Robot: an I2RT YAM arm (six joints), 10 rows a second.
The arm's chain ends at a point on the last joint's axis. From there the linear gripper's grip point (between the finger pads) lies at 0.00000 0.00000 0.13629 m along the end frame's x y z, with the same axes.
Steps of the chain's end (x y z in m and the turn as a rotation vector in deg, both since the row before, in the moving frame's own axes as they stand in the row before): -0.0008, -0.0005, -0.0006, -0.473, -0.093, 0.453; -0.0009, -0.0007, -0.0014, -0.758, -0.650, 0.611; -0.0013, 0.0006, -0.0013, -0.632, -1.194, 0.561; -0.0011, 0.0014, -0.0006, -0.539, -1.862, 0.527; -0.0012, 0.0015, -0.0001, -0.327, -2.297, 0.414; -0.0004, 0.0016, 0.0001, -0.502, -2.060, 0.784; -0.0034, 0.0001, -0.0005, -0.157, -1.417, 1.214; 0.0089, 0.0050, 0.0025, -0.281, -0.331, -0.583; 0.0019, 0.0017, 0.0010, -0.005, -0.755, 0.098; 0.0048, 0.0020, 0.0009, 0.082, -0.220, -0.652
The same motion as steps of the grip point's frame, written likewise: -0.0010, 0.0006, -0.0006, -0.473, -0.093, 0.453; -0.0025, 0.0011, -0.0014, -0.758, -0.650, 0.611; -0.0041, 0.0021, -0.0013, -0.632, -1.194, 0.561; -0.0055, 0.0027, -0.0007, -0.539, -1.862, 0.527; -0.0067, 0.0023, -0.0002, -0.327, -2.297, 0.414; -0.0053, 0.0028, 0.0000, -0.502, -2.060, 0.784; -0.0068, 0.0004, -0.0005, -0.157, -1.417, 1.214; 0.0081, 0.0057, 0.0025, -0.281, -0.331, -0.583; 0.0001, 0.0017, 0.0010, -0.005, -0.755, 0.098; 0.0043, 0.0018, 0.0009, 0.082, -0.220, -0.652
